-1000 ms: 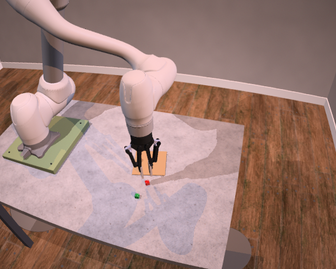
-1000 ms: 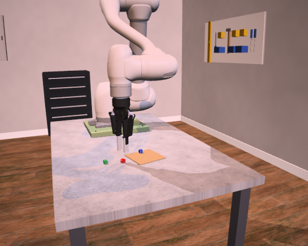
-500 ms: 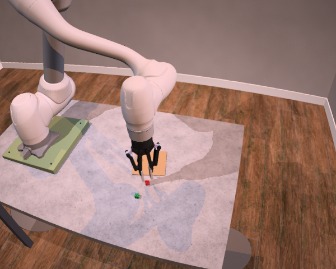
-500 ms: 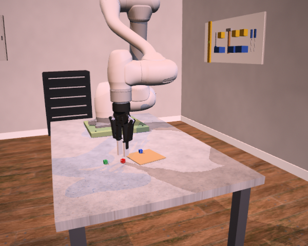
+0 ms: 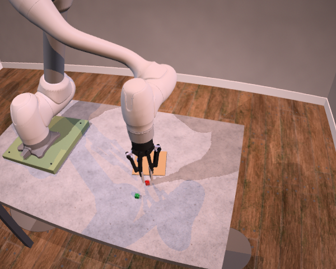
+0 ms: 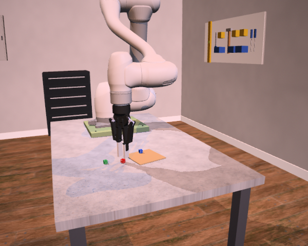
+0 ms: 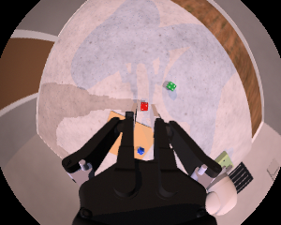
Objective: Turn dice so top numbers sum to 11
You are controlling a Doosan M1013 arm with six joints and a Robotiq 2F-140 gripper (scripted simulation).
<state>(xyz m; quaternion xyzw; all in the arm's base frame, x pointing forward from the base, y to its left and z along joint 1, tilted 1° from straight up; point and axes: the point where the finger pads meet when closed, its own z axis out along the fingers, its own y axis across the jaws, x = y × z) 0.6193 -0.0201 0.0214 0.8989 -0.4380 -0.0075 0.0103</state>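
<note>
The red die lies 5 cm below my hand. The rest, counted from my hand: orange mat: 11 cm to the left, 6 cm below, 4 cm behind; blue die: 10 cm to the left, 8 cm behind, 5 cm below; green die: 8 cm to the right, 5 cm below, 1 cm behind.
</note>
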